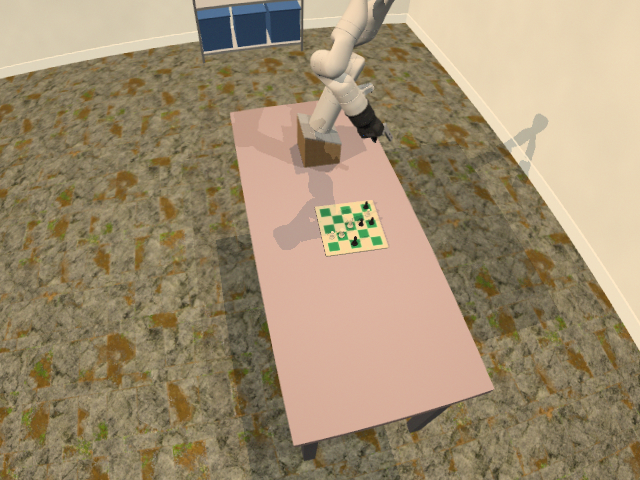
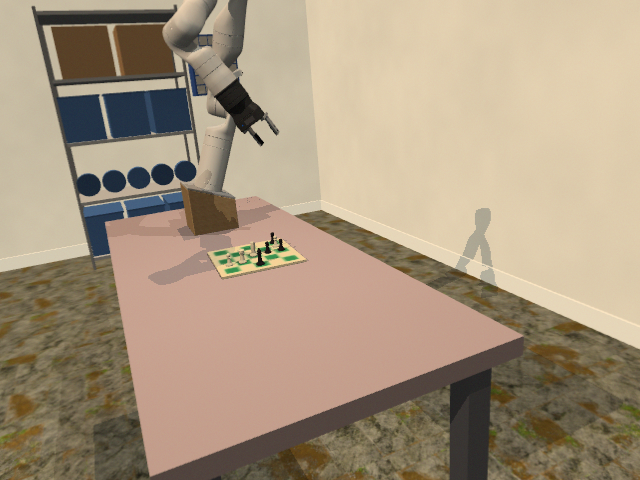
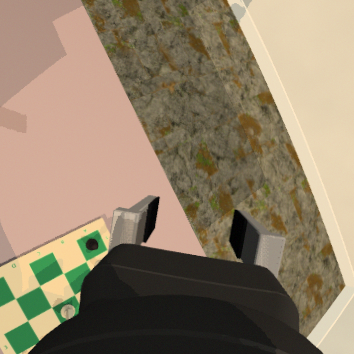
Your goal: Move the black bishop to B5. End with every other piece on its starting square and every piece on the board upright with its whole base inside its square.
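Places are measured from the arm's base along level axes (x ahead, y left, z up), in metres.
Where they show: gripper, fingertip midpoint: (image 1: 383, 139) (image 2: 270, 139) (image 3: 194, 218); arm's base, origin of the base link: (image 1: 319, 126) (image 2: 208, 188).
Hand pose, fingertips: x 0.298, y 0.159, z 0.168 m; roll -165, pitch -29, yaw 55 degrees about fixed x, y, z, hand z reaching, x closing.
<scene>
Each offset is from my fingertips to the top centre of the thing. Level surfaces: height alone.
The chessboard @(0.119 m ahead, 0.107 m right, 0.290 m down) (image 1: 368, 248) (image 2: 276, 262) (image 3: 70, 241) has green and cream squares and holds several small black and white pieces, all seemingly upright. One black piece @(0.195 m ahead, 0.108 m right, 0.246 m down) (image 1: 354, 241) (image 2: 260, 257) stands near the board's front edge. Another black piece @(0.038 m ahead, 0.033 m right, 0.258 m down) (image 1: 366, 205) (image 2: 272, 237) (image 3: 92, 244) stands at the far right corner. Two more stand towards the right side. Which one is the black bishop cannot be told at this size. My gripper (image 1: 382, 138) (image 2: 269, 138) (image 3: 194, 218) is open and empty, high above the table's right edge, behind and apart from the board.
White pieces stand among the black ones, one @(0.116 m ahead, 0.107 m right, 0.250 m down) (image 1: 349, 224) (image 2: 252, 249) near the middle. The arm rises from a brown block (image 1: 323, 153) (image 2: 212, 214) on the pink table @(0.296 m down) (image 1: 361, 330) (image 2: 310, 341), behind the board. A shelf unit (image 2: 62, 113) stands beyond the table, and a wall to the right.
</scene>
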